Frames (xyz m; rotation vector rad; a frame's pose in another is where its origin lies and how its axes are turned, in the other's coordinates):
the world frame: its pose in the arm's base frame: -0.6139 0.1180 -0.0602 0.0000 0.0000 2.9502
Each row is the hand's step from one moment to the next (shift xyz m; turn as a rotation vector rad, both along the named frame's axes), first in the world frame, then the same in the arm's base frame.
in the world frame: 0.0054 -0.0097 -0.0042 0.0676 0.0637 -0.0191
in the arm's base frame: -0.0035 0.0106 -0.0042 -0.0785 -0.0497 -0.0191
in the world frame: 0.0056 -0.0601 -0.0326 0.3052 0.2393 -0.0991
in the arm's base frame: 0.0059 0.0601 -0.0326 -0.3451 -0.1769 -0.0991
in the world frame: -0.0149 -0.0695 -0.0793 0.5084 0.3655 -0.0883
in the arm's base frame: 0.0278 0.0654 -0.0793 -0.5686 -0.2621 -0.0883
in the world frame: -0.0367 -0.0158 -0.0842 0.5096 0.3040 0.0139
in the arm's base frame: 0.0390 0.0085 -0.0842 -0.5581 -0.2015 0.0139
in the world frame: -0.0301 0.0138 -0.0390 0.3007 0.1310 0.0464
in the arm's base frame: 0.0269 -0.0193 -0.0390 -0.3201 -0.0714 0.0464
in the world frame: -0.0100 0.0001 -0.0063 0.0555 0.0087 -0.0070
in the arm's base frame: 0.0098 -0.0020 -0.0063 -0.0561 0.0020 -0.0070
